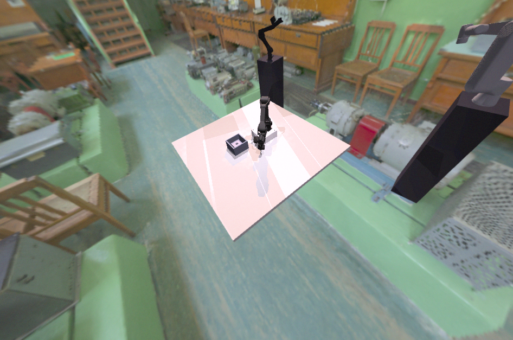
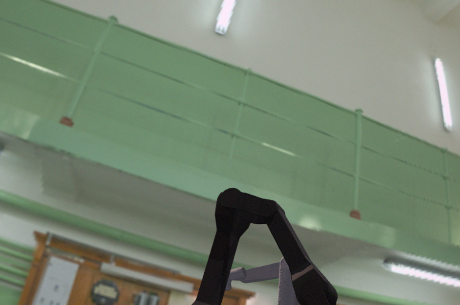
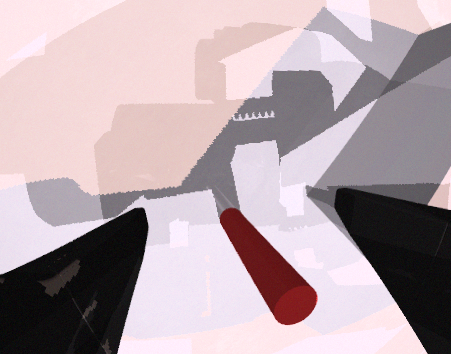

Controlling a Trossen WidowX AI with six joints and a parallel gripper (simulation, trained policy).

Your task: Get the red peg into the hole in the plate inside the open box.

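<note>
My gripper tip is 1 cm to the right of the red peg and 1 cm past it. Round my gripper tip: dark box (20 cm to the right, 13 cm ahead, 1 cm below); plate (20 cm to the right, 13 cm ahead, 1 cm above).
</note>
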